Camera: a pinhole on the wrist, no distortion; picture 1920 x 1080 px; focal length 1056.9 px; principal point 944.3 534.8 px. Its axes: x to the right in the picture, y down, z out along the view. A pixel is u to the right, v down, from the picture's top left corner.
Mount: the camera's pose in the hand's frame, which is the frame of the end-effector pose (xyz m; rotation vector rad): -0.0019 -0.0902 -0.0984 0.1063 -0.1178 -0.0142
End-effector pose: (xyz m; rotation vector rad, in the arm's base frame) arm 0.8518 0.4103 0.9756 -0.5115 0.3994 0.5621
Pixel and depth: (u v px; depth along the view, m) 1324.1 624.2 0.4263
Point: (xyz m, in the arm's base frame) 1.0648 0.5674 1.2382
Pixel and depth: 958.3 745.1 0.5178
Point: 0.9259 0.5937 1.3578
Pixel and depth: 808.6 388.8 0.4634
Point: 0.9556 0.4094 1.3788
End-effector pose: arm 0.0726 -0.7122 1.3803 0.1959 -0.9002 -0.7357
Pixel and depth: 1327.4 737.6 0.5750
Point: -0.2839 -0.7649 1.7633
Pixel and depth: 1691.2 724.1 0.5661
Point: -0.2232 -0.8972 1.8886
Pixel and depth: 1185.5 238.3 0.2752
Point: -0.1474 -0.8522 1.4169
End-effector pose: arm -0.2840 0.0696 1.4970 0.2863 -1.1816 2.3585
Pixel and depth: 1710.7 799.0 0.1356
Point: -0.3174 0.0925 1.6093
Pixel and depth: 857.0 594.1 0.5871
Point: -0.1350 -0.2905 1.8224
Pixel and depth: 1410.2 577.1 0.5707
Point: -0.3864 -0.1994 1.9599
